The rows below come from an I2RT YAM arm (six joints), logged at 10 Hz.
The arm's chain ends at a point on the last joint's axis. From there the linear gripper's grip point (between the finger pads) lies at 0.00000 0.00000 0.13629 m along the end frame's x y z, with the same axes.
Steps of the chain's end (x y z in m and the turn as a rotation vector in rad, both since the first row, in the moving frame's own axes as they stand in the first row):
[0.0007 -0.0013 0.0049 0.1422 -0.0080 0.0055]
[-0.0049 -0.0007 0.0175 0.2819 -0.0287 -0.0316]
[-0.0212 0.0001 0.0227 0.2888 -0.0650 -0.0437]
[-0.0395 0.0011 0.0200 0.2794 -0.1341 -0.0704]
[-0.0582 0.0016 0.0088 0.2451 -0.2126 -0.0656]
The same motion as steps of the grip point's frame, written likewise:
[-0.0003 -0.0206 0.0035 0.1422 -0.0080 0.0055]
[-0.0094 -0.0385 0.0121 0.2819 -0.0287 -0.0316]
[-0.0308 -0.0385 0.0168 0.2888 -0.0650 -0.0437]
[-0.0588 -0.0357 0.0135 0.2794 -0.1341 -0.0704]
[-0.0877 -0.0303 0.0017 0.2451 -0.2126 -0.0656]

